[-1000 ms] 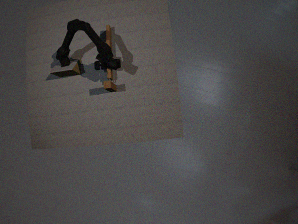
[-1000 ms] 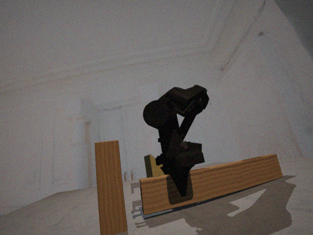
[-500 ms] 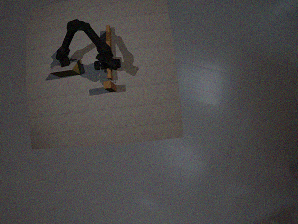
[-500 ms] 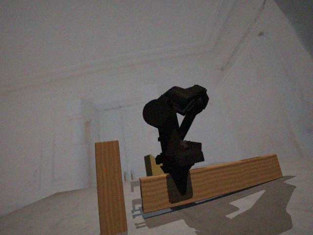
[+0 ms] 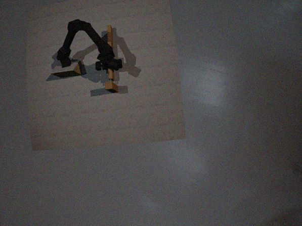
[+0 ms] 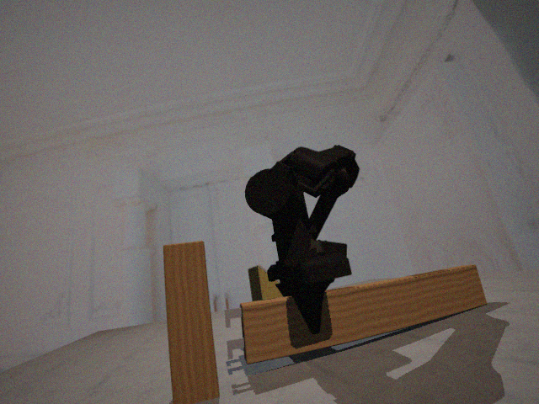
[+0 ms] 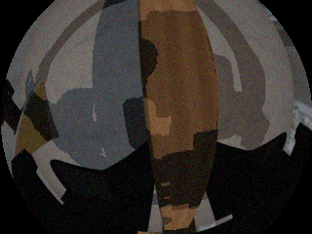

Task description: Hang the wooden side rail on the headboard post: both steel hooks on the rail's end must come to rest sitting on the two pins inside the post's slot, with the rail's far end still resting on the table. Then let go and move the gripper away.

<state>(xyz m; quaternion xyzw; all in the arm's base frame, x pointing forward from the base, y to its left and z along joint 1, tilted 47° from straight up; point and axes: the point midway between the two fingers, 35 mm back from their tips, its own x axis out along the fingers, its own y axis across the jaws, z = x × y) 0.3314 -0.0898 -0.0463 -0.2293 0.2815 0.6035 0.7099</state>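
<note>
Right now the headboard post is 160 mm to the right of my gripper tip, 50 mm above it and 10 mm behind it.
</note>
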